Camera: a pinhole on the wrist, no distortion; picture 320 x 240 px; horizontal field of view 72.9 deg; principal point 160.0 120.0 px. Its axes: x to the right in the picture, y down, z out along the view. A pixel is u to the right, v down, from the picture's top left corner.
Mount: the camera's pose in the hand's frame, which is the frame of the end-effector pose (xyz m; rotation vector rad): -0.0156 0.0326 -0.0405 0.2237 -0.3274 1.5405
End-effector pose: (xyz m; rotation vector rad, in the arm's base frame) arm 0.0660 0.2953 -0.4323 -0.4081 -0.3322 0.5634
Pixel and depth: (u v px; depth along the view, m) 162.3 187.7 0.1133
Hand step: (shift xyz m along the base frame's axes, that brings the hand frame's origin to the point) -0.0708 -0.0191 0.0463
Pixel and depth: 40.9 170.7 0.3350
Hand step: -0.0637 -0.2047 0.2718
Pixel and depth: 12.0 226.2 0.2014
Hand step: -0.0676 -0.1726 0.1326
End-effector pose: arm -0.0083 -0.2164 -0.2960 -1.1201 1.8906 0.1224
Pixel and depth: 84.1 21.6 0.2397
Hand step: 0.1885 -0.0477 -0.1075
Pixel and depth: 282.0 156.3 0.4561
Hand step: 0.2393 0.3779 -0.2243
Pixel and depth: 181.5 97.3 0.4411
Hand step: 0.3119 0.1435 -0.2025
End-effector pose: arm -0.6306 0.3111 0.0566 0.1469 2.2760 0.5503
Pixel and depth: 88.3 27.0 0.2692
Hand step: 0.0878 -0.0452 -0.2318
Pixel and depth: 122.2 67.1 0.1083
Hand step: 0.0393 -0.0006 -0.0463
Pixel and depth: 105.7 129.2 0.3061
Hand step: 0.2004 -0.0683 -0.1623
